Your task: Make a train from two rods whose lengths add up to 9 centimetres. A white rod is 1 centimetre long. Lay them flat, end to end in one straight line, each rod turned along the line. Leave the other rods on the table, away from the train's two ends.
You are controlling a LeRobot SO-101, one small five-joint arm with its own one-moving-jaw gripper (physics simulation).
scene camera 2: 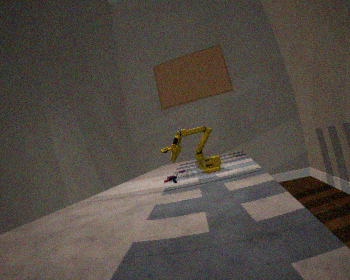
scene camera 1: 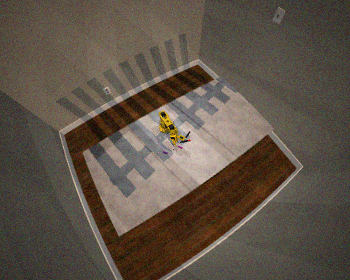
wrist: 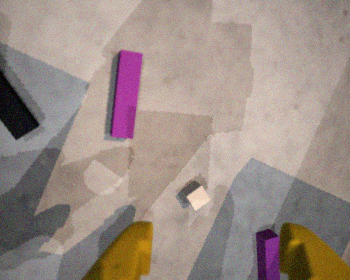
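Pixels of known places: hand at its tool point: (scene camera 2: 173, 161) (scene camera 1: 176, 141) (wrist: 151, 241); arm's base at its link origin: (scene camera 2: 209, 171) (scene camera 1: 166, 129).
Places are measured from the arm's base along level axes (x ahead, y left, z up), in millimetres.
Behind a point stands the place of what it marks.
My gripper (wrist: 216, 227) (scene camera 2: 173, 160) is open, with a wide gap between its jaws, above the table. A small white rod (wrist: 198, 198) @[x 193, y -52, z 10 mm] stands out beyond the gap in the wrist view. A magenta rod (wrist: 126, 94) @[x 214, y 10, z 10 mm] (scene camera 1: 180, 147) @[x 217, y 9, z 7 mm] lies at the upper left there. A purple rod (wrist: 268, 255) @[x 187, y -116, z 10 mm] shows beside the right jaw, partly out of view. A black rod (wrist: 15, 107) @[x 181, y 45, z 10 mm] is cut off at the left edge. In scene camera 1, a small red rod (scene camera 1: 189, 140) @[x 207, y 110, z 10 mm] lies at one end of a dark rod; whether they touch is too small to tell. Another black rod (scene camera 1: 188, 134) @[x 155, y 136, z 10 mm] lies near them.
The yellow arm (scene camera 1: 166, 120) @[x 47, y -7, z 233 mm] (scene camera 2: 192, 132) @[x 40, y 22, z 218 mm] stands on the pale table top (scene camera 1: 215, 155) @[x 441, y 218, z 0 mm] (scene camera 2: 75, 225) @[x 312, y 580, z 0 mm], behind the rods. In scene camera 2, several rods lie close together below and in front of the gripper. Shadow bands cross the table top.
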